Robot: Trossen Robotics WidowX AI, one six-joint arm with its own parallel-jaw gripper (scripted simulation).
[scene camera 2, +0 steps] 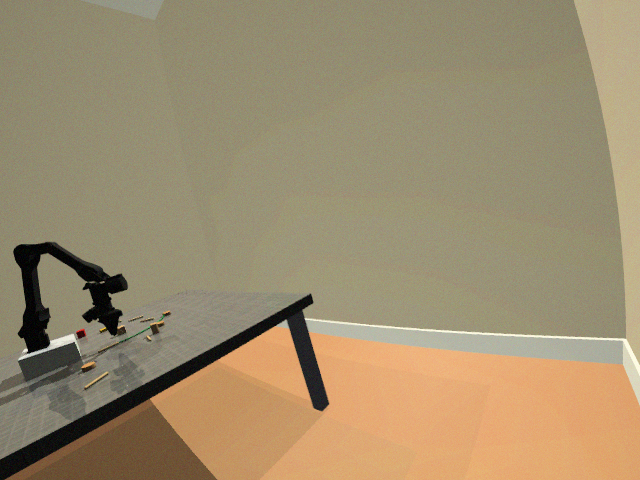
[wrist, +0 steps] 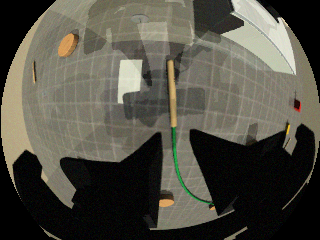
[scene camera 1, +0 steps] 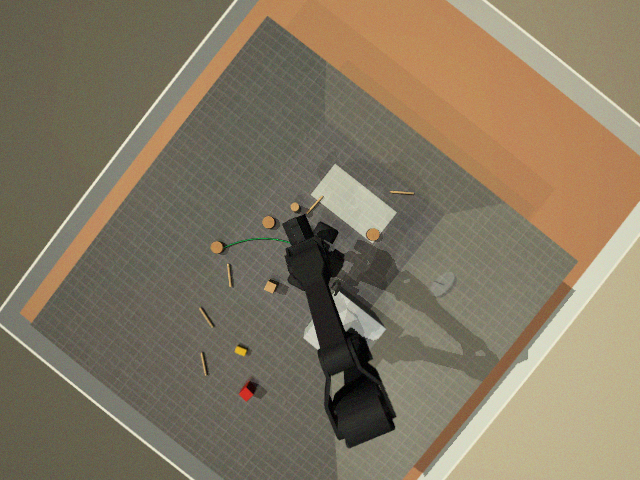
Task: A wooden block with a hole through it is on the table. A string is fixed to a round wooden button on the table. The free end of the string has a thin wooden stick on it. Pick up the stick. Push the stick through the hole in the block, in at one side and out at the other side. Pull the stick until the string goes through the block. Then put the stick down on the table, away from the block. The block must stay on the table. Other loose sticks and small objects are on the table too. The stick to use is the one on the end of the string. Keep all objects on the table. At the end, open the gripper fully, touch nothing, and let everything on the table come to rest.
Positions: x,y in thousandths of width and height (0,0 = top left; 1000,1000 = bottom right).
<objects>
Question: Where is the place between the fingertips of my gripper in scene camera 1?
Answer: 490,528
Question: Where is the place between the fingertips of my gripper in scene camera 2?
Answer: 179,699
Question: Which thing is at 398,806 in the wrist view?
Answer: My gripper.
</objects>
